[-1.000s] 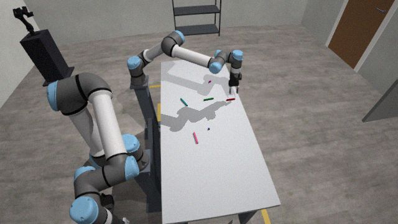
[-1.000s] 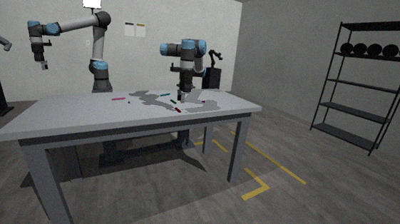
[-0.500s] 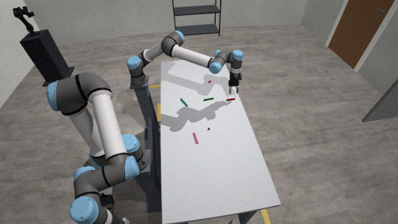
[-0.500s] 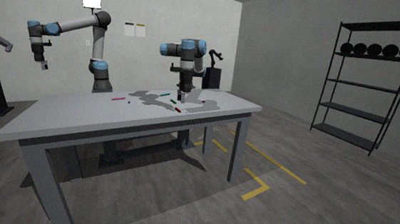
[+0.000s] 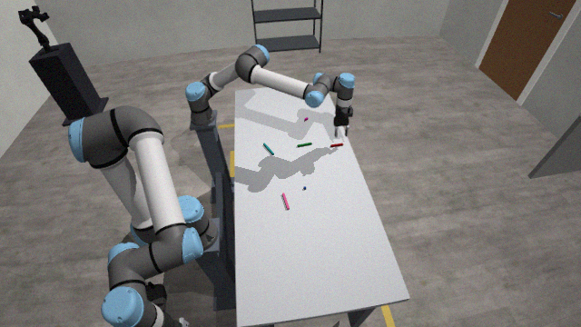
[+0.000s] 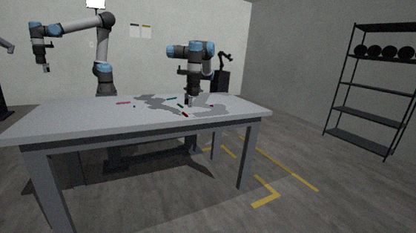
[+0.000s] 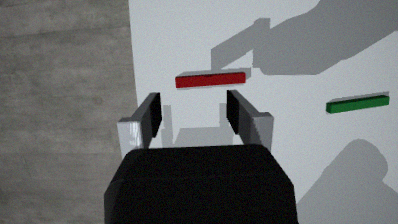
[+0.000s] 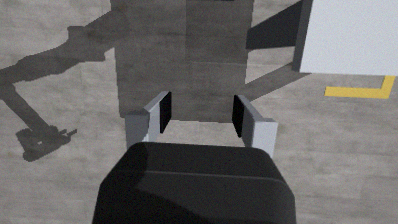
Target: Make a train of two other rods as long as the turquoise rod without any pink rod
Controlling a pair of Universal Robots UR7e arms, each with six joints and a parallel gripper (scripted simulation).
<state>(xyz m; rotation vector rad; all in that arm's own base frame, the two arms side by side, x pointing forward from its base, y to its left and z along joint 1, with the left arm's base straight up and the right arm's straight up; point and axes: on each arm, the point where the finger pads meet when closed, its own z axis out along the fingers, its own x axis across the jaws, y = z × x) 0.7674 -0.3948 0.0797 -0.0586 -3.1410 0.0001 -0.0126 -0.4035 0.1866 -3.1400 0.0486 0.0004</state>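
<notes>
Right now my left hand is 2 cm past the red rod, 1 cm to the left of it and 7 cm above it. Also, from my left hand: blue rod 26 cm behind, 26 cm to the right, 7 cm below; green rod 19 cm behind, 3 cm to the left, 7 cm below; magenta rod 13 cm behind, 25 cm to the left, 7 cm below.
</notes>
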